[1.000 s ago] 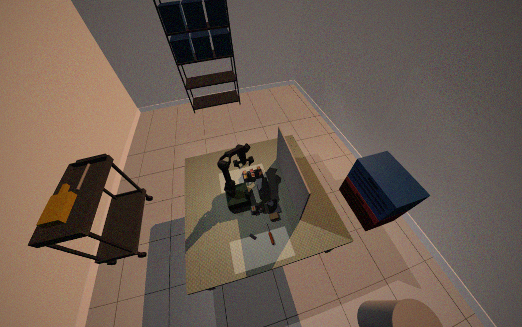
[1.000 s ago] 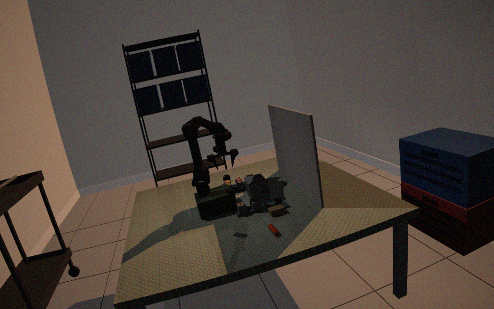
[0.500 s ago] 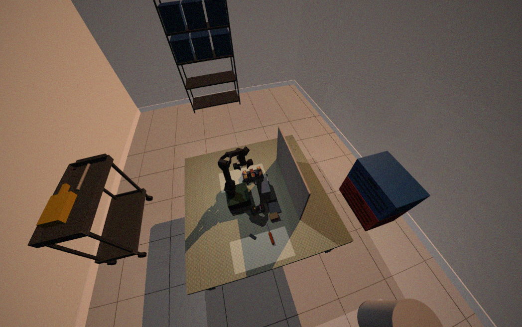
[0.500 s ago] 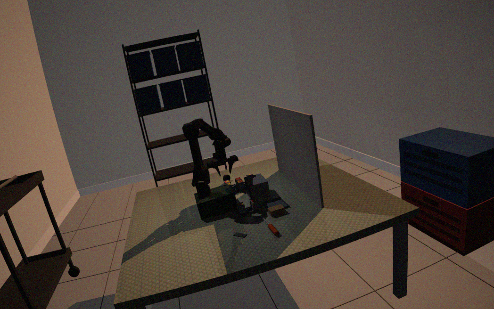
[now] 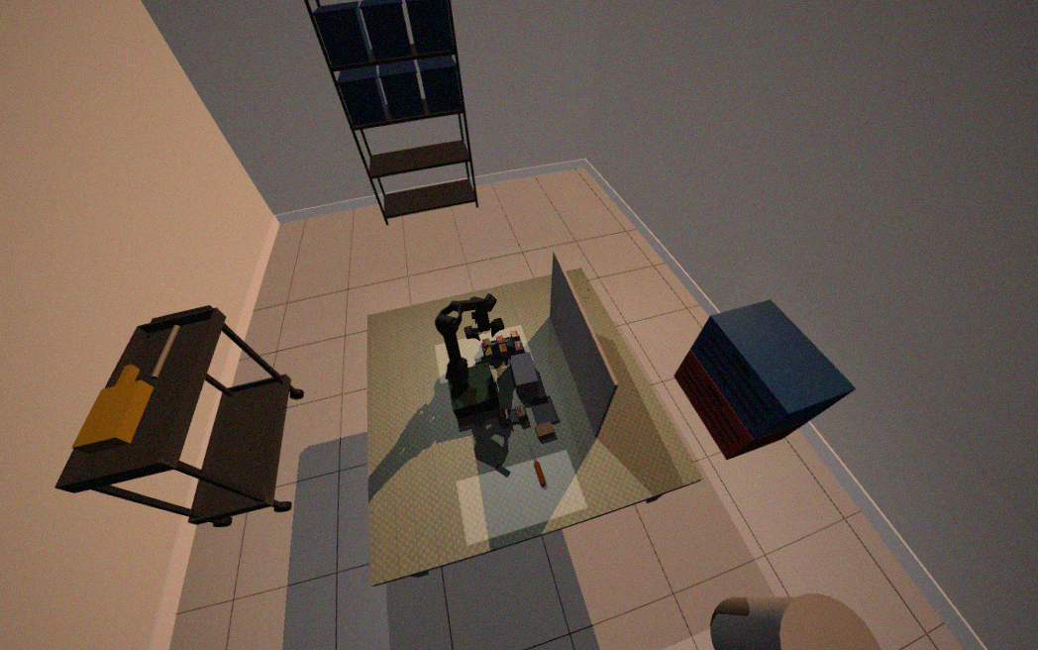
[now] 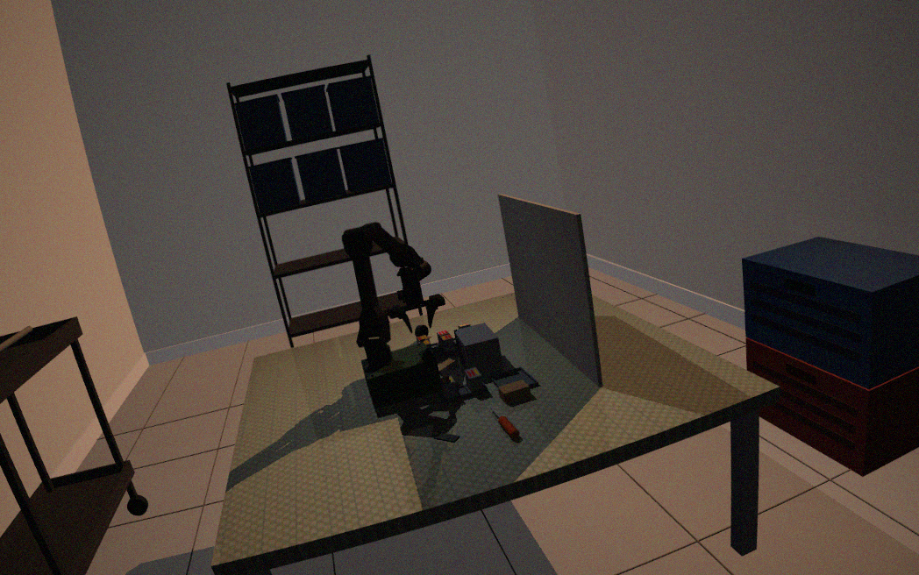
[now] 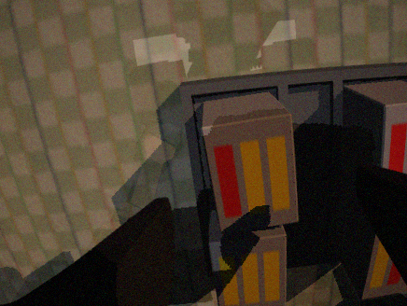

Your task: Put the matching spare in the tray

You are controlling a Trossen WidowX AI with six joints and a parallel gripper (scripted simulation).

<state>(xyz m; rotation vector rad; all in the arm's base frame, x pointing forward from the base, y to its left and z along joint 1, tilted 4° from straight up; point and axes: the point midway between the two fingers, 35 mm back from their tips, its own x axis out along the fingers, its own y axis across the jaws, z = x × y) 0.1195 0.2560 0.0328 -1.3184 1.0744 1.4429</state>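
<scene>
The spare block lies 1 cm to the right of my gripper tip and 4 cm below it. Round my gripper tip: grey tray 24 cm ahead, 38 cm to the right, 7 cm below; grey mounted unit 17 cm ahead, 19 cm to the right, 3 cm below; dark slotted frame 8 cm ahead, 2 cm to the right, 7 cm below.
</scene>
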